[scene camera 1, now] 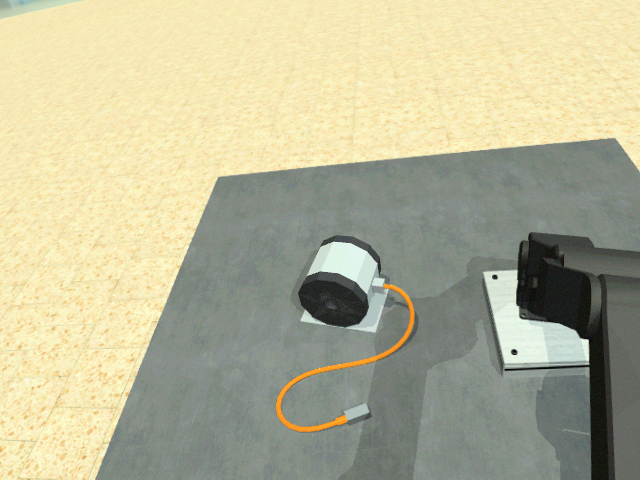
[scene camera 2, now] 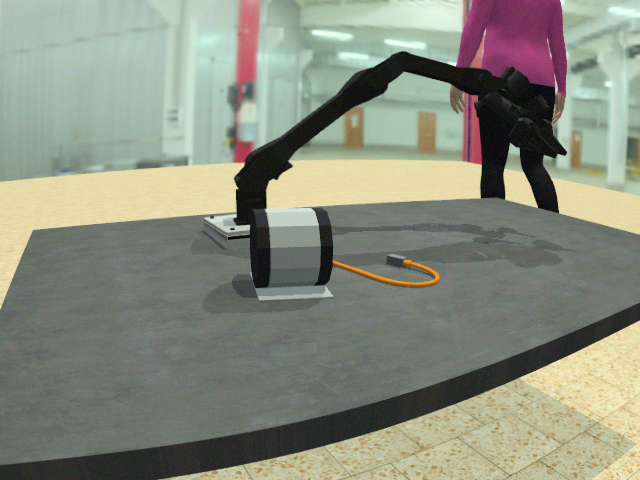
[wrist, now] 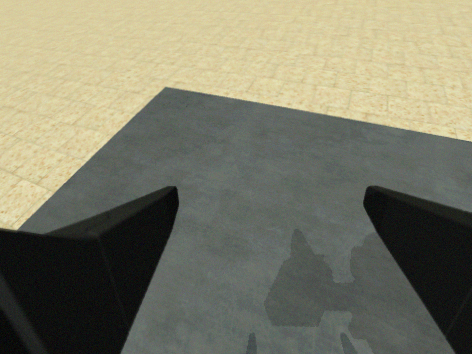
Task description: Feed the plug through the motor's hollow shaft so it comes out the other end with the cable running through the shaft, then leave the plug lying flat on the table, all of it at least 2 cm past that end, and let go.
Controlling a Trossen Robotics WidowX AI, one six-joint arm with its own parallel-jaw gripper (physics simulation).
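Places are measured from the arm's base along level axes (x ahead, y left, z up), in millimetres.
Pixels of known places: gripper, fingertip midpoint: (scene camera 2: 561, 155) (wrist: 270, 195).
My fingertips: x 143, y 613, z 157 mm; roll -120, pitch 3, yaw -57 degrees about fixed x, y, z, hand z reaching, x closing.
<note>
Behind a point stands the place of what it marks.
The motor (scene camera 1: 343, 279) @(x 266, y 49, z 67 mm) (scene camera 2: 294, 248) @(x 337, y 7, z 33 mm), a white drum with black ends, lies on its side on a thin light base. Its near black end with a small central hub (scene camera 1: 330, 303) @(x 294, y 49, z 13 mm) faces the cable's loop. An orange cable (scene camera 1: 330, 368) @(x 276, y 133, z -25 mm) (scene camera 2: 385, 280) @(x 305, y 143, z -26 mm) leaves a small block (scene camera 1: 378, 284) @(x 227, y 18, z 29 mm) on the motor's side and bends in an S around to the grey plug (scene camera 1: 357, 413) @(x 221, y 197, z -17 mm) (scene camera 2: 397, 259) @(x 231, y 192, z -19 mm), which lies on the table outside the shaft. My gripper (wrist: 270, 195) @(x 143, y 613, z 157 mm) (scene camera 2: 560, 149) @(x 143, y 613, z 157 mm) is open and empty, high above the table and well beyond the plug in scene camera 2. The shaft's inside is too dark to see.
The dark grey table (scene camera 1: 248, 232) @(x 521, y -141, z -30 mm) (scene camera 2: 155, 361) @(x 501, y -167, z -30 mm) (wrist: 240, 150) @(x 306, y 753, z -30 mm) carries the arm's white base plate (scene camera 1: 498, 320) @(x 59, y 39, z 3 mm) (scene camera 2: 222, 227) @(x 39, y -59, z -1 mm). My arm (scene camera 2: 330, 111) @(x 20, y 140, z 207 mm) reaches high over the table. A person in a pink top (scene camera 2: 516, 41) stands beyond the table's far edge.
</note>
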